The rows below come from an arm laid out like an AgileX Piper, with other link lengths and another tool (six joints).
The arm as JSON. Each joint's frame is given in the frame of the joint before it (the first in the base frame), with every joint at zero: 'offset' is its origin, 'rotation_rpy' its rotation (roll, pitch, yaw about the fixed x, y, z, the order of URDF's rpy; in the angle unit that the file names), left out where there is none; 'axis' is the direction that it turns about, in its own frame. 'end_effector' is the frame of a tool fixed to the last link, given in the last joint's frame.
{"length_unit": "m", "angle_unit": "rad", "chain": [
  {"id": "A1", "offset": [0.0, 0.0, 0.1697], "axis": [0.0, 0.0, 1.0]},
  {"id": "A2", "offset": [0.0, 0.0, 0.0], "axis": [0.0, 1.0, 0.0]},
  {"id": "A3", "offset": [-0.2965, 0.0, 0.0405], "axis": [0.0, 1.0, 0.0]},
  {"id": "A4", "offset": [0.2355, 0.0, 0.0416], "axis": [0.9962, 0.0, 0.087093]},
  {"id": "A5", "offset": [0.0, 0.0, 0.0], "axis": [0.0, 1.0, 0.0]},
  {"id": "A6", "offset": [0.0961, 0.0, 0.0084], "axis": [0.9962, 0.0, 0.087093]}
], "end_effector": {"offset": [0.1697, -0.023, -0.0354], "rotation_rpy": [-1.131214, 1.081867, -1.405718]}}
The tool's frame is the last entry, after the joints.
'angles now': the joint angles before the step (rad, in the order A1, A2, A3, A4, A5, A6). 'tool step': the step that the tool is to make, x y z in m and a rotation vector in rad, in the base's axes. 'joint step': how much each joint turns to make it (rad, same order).
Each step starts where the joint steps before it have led.
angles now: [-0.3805 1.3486 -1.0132 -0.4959 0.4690 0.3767]
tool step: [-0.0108 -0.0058 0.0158 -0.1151 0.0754 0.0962]
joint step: [-0.0002 -0.0420 -0.0001 0.0153 0.0315 -0.1903]
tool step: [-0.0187 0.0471 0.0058 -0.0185 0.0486 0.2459]
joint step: [0.0001 -0.1618 0.0778 0.3822 0.0506 -0.5259]
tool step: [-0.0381 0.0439 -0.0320 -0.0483 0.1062 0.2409]
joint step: [-0.0001 -0.1645 0.1778 0.2291 0.0724 -0.4115]
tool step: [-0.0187 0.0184 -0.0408 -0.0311 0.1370 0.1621]
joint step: [0.0005 -0.0055 0.1012 0.0768 0.0444 -0.2309]
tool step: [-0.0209 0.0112 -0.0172 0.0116 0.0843 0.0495]
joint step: [0.0001 -0.0206 0.0320 0.0007 0.0786 -0.0424]
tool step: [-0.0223 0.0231 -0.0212 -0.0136 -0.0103 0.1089]
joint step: [0.0001 -0.1295 0.1431 0.0807 -0.0020 -0.1578]
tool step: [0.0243 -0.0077 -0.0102 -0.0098 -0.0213 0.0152]
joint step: [-0.0007 0.1079 0.0238 0.0737 -0.1425 -0.1019]
